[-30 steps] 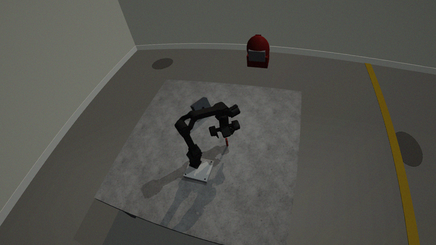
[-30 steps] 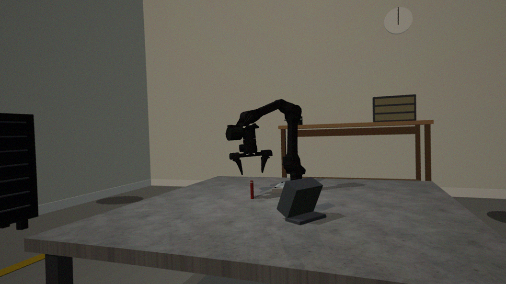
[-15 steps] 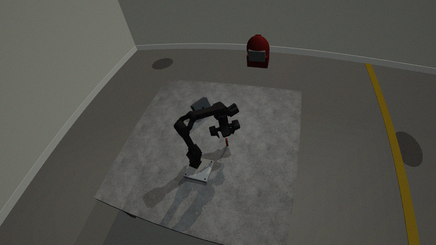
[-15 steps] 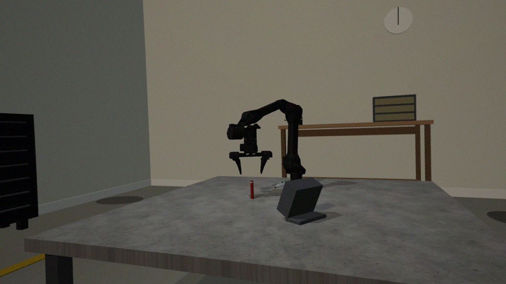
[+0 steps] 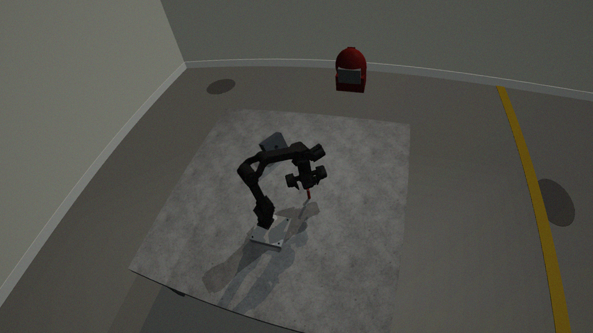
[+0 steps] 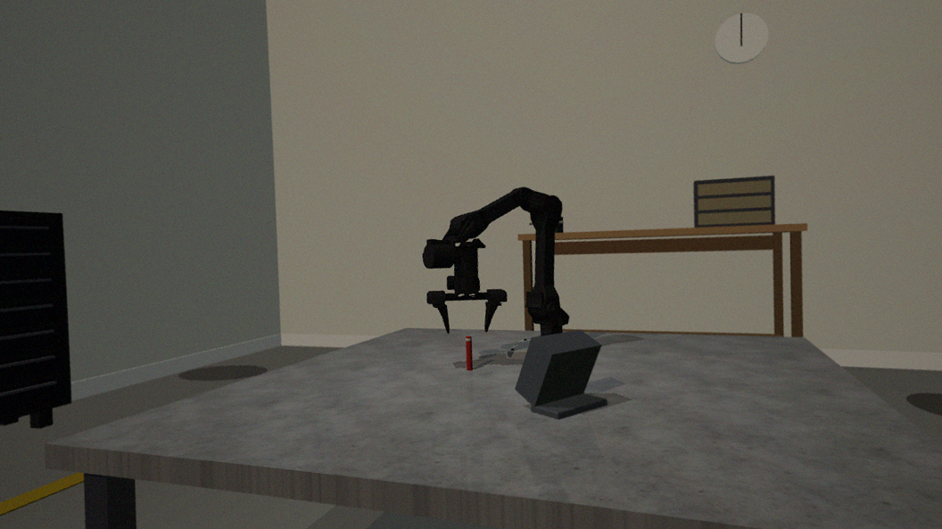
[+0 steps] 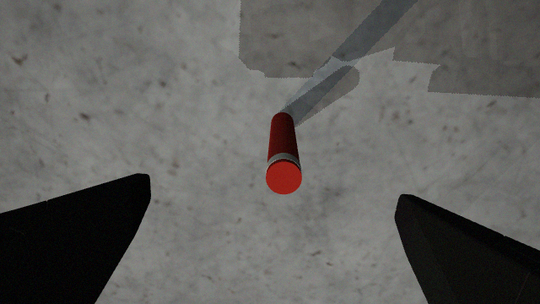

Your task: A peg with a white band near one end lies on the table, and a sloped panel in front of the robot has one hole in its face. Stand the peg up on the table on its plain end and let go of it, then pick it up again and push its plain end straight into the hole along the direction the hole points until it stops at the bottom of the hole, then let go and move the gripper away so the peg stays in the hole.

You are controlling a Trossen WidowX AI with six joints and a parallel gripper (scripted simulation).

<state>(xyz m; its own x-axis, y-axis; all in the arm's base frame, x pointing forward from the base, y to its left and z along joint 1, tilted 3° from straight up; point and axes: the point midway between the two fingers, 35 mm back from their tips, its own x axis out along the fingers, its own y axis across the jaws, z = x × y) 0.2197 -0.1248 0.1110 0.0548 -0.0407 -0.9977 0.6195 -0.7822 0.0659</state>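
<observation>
Right now the red peg is 3 cm below my gripper tip. Also, from my gripper tip: grey sloped panel (31 cm to the left, 21 cm ahead, 2 cm below).
</observation>
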